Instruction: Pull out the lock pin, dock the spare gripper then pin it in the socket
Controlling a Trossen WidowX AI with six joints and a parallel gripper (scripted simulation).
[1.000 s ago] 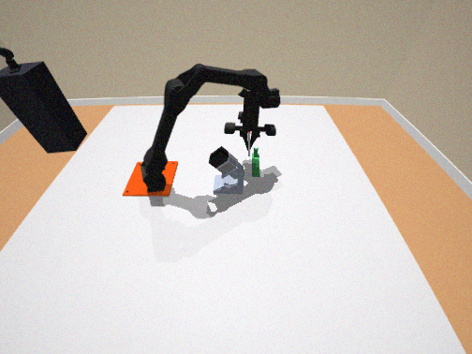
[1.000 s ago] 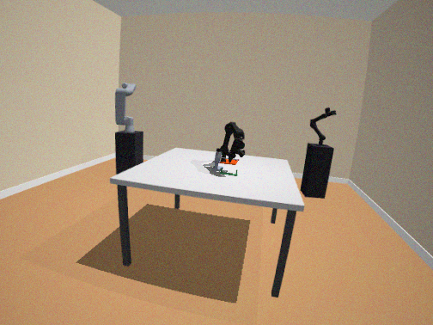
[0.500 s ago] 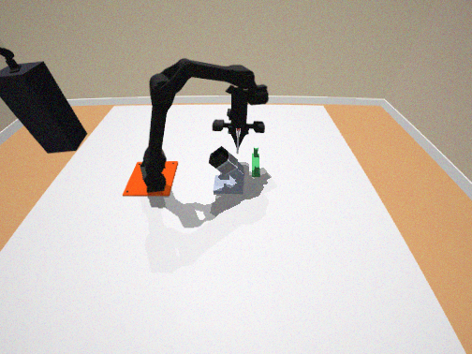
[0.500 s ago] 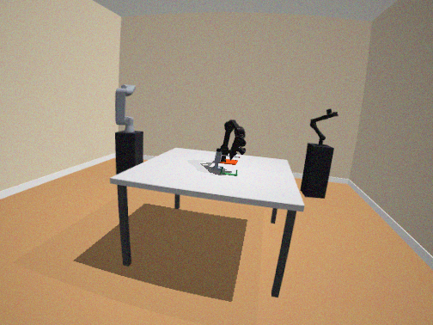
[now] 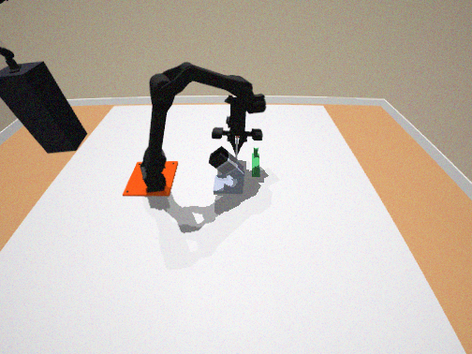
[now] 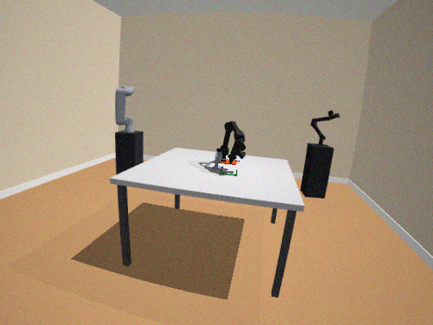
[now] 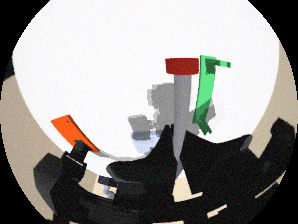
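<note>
My gripper tip is now 3 cm past the grey mount, 11 cm to the left of it and 1 cm above it. Round my gripper tip: spare gripper: 5 cm behind, 11 cm to the right, 5 cm above; then green pin cradle: 8 cm ahead, 4 cm below.
</note>
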